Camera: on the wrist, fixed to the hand. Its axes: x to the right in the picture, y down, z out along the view.
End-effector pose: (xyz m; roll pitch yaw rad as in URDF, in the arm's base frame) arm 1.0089 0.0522 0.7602 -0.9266 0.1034 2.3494
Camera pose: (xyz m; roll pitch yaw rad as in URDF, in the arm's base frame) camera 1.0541 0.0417 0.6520 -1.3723 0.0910 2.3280
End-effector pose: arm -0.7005 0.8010 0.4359 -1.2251 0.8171 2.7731
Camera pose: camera -0.5947 0.8208 0.3882 -1.6860 0.7989 2.7491
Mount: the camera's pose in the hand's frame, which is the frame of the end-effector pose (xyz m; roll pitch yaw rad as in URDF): -0.0279 0.0744 -0.0869 -0.4437 0.0096 -0.0227
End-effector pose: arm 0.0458 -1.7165 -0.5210 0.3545 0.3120 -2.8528
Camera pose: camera 0.1161 -1.7999 -0.5654 -0.0951 0.3288 -2.8718
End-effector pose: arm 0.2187 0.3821 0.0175 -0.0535 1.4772 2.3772
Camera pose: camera 0.2376 0.2675 0.0368 -0.7619 1.4825 2.1113
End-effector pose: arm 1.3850 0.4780 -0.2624 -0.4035 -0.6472 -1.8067
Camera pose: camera 1.4082 0.4276 -0.3663 -0.8285 -0.6471 -1.8376
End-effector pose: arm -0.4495 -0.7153 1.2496 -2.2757 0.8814 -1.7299
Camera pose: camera -0.5596 -0.6794 1.2709 -2.7107 0.8579 -1.7186
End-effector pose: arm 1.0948 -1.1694 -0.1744 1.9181 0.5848 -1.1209
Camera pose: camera 1.1594 -1.1734 -0.0760 1.4859 0.6028 -1.1006
